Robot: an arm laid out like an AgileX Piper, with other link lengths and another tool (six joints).
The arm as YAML. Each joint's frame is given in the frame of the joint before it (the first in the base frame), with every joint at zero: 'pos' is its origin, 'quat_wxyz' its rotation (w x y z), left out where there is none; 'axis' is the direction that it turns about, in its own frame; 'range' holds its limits. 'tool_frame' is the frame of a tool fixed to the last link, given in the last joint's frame.
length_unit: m
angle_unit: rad
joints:
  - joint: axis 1
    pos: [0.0, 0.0, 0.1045]
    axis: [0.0, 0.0, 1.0]
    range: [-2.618, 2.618]
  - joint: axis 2
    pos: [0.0, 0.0, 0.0]
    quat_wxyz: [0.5, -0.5, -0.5, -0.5]
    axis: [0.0, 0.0, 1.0]
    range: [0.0, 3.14]
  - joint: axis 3
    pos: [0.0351, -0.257, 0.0]
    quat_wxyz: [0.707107, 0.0, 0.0, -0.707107]
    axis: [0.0, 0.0, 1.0]
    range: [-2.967, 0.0]
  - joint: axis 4
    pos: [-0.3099, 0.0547, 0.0]
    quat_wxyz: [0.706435, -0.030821, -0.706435, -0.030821]
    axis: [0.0, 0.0, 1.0]
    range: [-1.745, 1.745]
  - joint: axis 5
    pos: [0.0, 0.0, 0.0]
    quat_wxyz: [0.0, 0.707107, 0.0, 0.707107]
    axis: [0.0, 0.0, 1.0]
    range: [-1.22, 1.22]
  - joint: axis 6
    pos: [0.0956, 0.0, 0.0]
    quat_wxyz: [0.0, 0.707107, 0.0, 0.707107]
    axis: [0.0, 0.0, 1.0]
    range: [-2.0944, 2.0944]
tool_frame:
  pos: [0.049, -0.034, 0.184]
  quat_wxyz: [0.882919, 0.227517, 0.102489, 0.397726]
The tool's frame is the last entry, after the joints.
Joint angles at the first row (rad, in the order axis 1, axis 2, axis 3, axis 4, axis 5, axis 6):
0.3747, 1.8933, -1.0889, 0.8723, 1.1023, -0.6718
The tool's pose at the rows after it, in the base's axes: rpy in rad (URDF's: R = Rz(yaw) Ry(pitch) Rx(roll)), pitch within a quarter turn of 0, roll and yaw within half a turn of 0; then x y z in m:
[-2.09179 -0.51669 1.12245 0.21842 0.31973 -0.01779]
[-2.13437 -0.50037 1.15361 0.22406 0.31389 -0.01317]
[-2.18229 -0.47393 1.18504 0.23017 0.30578 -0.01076]
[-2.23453 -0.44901 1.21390 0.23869 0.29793 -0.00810]
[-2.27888 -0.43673 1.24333 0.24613 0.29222 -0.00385]
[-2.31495 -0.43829 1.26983 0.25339 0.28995 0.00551]
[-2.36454 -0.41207 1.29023 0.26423 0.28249 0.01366]
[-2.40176 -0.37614 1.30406 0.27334 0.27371 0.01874]
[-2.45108 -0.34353 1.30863 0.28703 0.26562 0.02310]
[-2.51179 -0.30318 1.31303 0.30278 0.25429 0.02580]
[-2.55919 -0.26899 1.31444 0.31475 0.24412 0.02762]
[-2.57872 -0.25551 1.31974 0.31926 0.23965 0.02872]
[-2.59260 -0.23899 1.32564 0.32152 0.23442 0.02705]
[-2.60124 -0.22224 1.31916 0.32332 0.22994 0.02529]
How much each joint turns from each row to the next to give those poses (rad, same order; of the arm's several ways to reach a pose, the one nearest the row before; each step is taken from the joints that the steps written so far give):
0.0000, -0.0043, -0.0252, -0.0351, 0.0145, 0.0258
0.0000, -0.0196, -0.0233, -0.0517, 0.0088, 0.0352
0.0000, -0.0181, -0.0229, -0.0613, 0.0069, 0.0391
0.0000, -0.0155, -0.0267, -0.0605, 0.0044, 0.0370
0.0000, -0.0131, -0.0246, -0.0436, 0.0068, 0.0185
0.0000, -0.0140, -0.0302, -0.0270, 0.0150, 0.0108
0.0000, -0.0129, -0.0417, -0.0593, 0.0185, 0.0401
0.0000, -0.0017, -0.0420, -0.0596, 0.0237, 0.0384
0.0001, 0.0000, -0.0427, -0.0605, 0.0094, 0.0414
-0.0001, 0.0000, -0.0400, -0.0732, 0.0034, 0.0417
0.0000, 0.0000, -0.0280, -0.0597, 0.0027, 0.0309
0.0000, 0.0000, -0.0117, -0.0237, 0.0028, 0.0069
0.0000, 0.0000, -0.0018, -0.0223, -0.0003, 0.0033
0.0000, 0.0000, 0.0000, -0.0206, 0.0000, 0.0141

